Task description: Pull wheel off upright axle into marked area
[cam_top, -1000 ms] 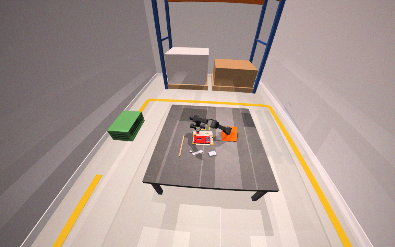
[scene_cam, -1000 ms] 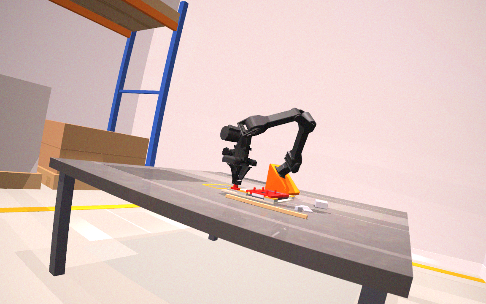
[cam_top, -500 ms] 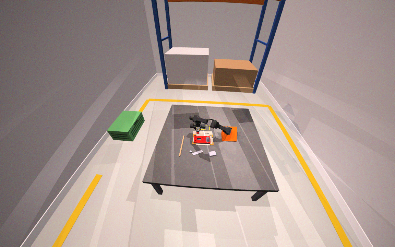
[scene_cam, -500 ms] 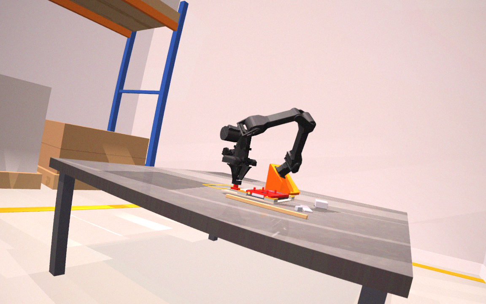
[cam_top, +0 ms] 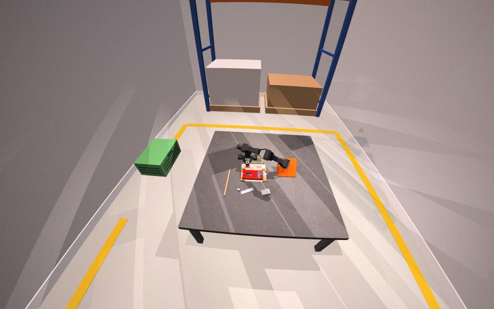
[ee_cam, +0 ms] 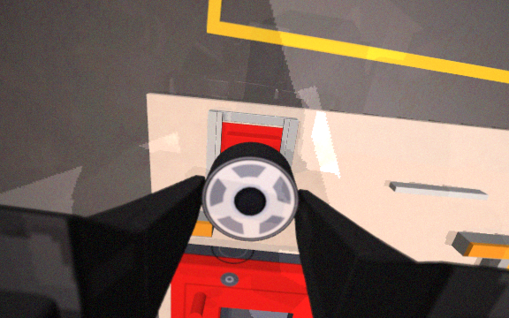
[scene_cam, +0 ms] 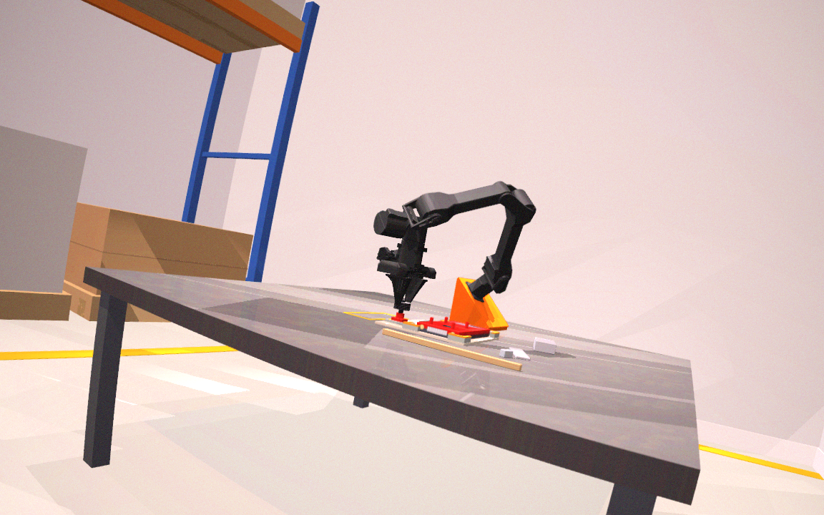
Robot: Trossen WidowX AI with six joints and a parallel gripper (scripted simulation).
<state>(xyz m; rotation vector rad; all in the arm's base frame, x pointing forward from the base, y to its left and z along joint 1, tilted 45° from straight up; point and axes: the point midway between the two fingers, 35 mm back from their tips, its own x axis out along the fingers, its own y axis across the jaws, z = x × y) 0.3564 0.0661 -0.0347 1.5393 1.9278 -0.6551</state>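
Right now the black axle is 10 mm below my gripper tip. Round my gripper tip: wheel: right at my gripper tip; then wooden stick: 240 mm to the left, 140 mm ahead, 40 mm below.
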